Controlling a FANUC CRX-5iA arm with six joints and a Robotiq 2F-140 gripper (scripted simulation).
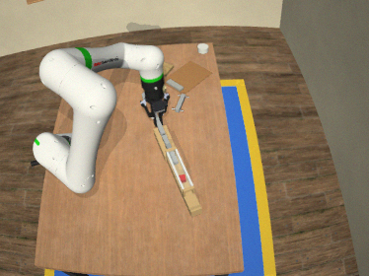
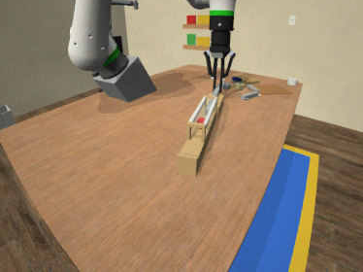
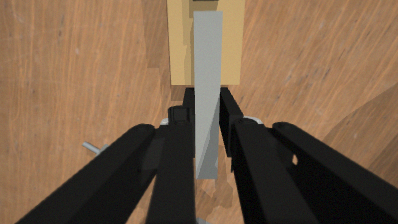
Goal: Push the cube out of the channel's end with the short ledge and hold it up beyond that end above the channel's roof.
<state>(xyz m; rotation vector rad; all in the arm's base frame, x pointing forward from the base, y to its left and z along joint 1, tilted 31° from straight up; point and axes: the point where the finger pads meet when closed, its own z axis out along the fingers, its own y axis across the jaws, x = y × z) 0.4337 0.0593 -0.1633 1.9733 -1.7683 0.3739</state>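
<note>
The grey push rod lies 3 cm below my hand. The rest, counted from my hand: grey hexagonal block (2 cm behind, 22 cm to the left, 7 cm below); channel (4 cm ahead, 28 cm to the right, 3 cm below); cream ring (6 cm ahead, 26 cm to the left, 7 cm below).
</note>
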